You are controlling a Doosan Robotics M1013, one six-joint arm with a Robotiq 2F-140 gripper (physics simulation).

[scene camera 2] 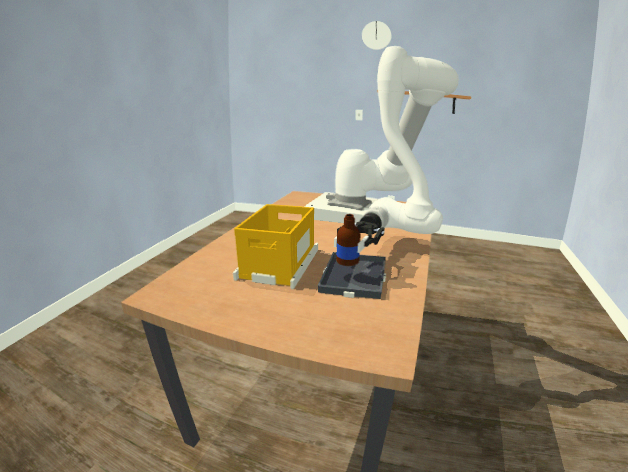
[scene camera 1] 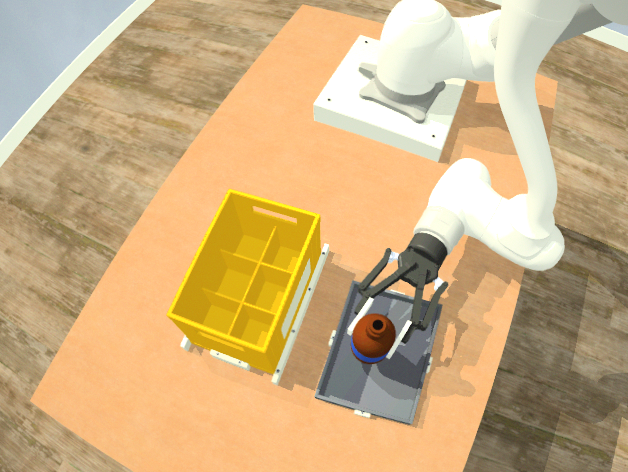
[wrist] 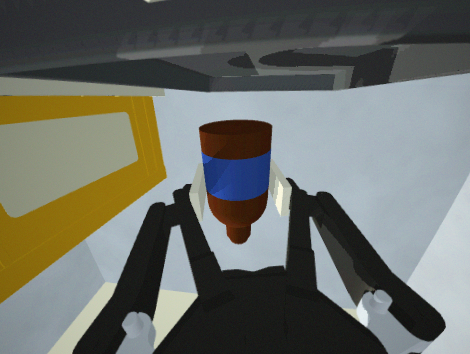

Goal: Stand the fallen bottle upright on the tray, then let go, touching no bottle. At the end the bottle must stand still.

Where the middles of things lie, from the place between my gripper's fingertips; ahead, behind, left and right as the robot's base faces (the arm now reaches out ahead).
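Brown bottle (scene camera 1: 373, 336): my hand 20 mm below it, 10 mm past it. White rail (scene camera 1: 284, 357), from my hand: 100 mm below, 20 mm behind, 160 mm to the right. Going by their middles, brown bottle nearest to my hand of the things named here.
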